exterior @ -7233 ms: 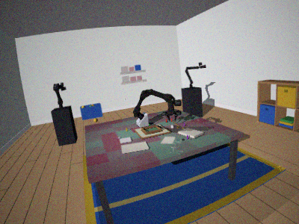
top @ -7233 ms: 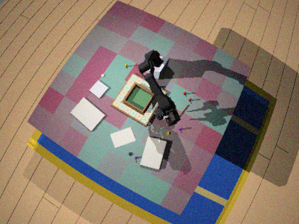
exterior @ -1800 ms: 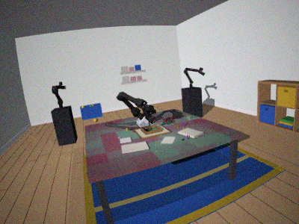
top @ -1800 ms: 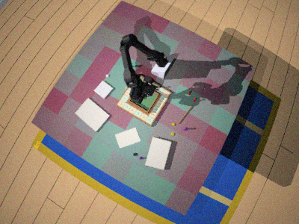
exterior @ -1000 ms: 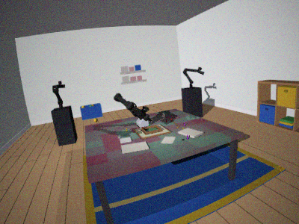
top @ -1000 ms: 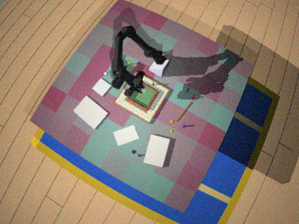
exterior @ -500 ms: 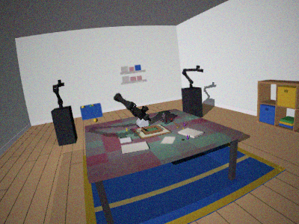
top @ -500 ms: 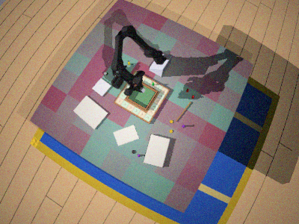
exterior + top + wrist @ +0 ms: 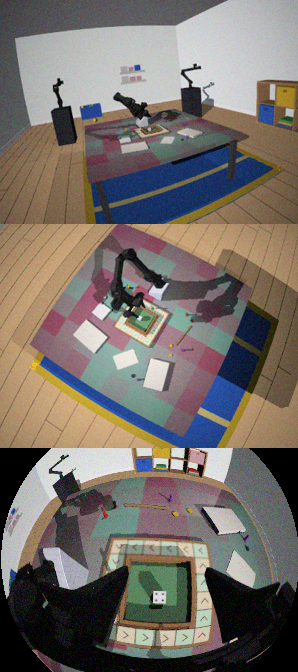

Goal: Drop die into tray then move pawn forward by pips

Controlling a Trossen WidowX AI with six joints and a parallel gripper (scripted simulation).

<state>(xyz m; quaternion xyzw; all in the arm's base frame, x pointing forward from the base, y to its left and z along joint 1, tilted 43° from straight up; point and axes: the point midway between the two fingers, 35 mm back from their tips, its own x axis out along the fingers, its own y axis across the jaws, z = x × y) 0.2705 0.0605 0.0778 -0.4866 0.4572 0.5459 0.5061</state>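
My gripper tip is now 13 cm above the green pawn, 12 cm past it and 2 cm to the right of it. Round my gripper tip: green dice tray: 15 cm below; white die: 13 cm below, 1 cm to the right; yellow pawn: 22 cm to the right, 16 cm behind, 14 cm below.
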